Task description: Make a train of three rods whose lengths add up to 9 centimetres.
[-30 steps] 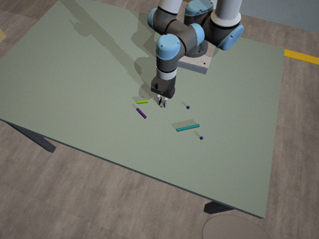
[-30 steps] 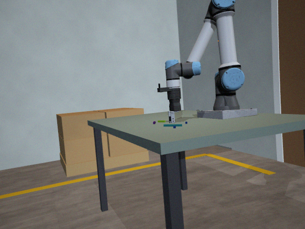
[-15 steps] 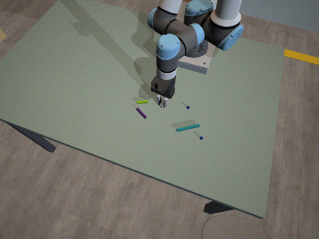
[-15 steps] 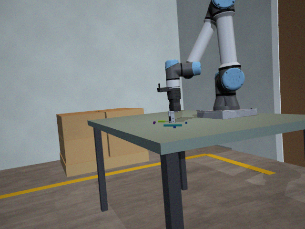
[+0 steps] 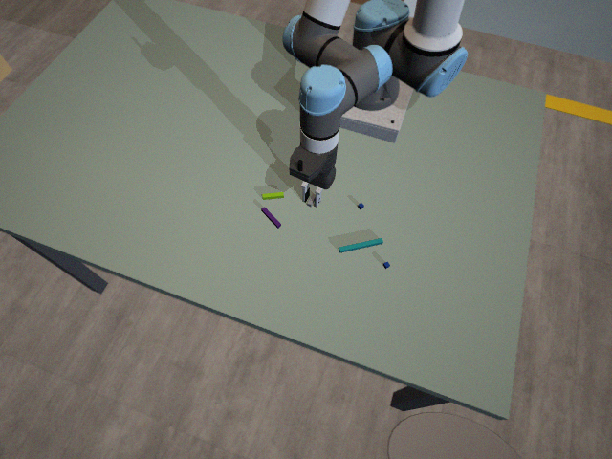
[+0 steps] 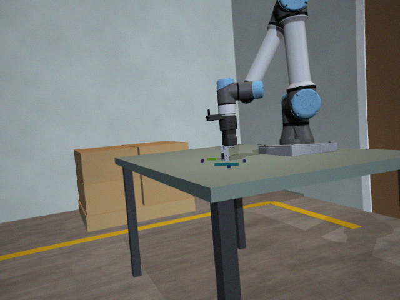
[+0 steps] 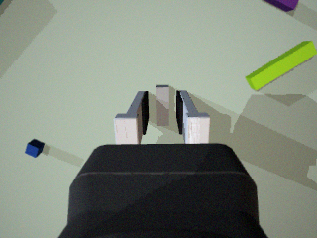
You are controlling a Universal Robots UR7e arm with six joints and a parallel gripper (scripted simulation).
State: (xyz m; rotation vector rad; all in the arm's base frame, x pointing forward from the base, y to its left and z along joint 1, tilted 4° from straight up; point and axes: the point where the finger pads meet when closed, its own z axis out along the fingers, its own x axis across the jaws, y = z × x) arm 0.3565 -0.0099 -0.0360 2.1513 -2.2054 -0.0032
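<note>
The grey rod lies 10 mm below my hand. Round my hand: lime rod (90 mm to the right, 30 mm ahead, 10 mm below); purple rod (80 mm ahead, 70 mm to the right, 10 mm below); turquoise rod (150 mm to the left, 60 mm ahead, 10 mm below).
</note>
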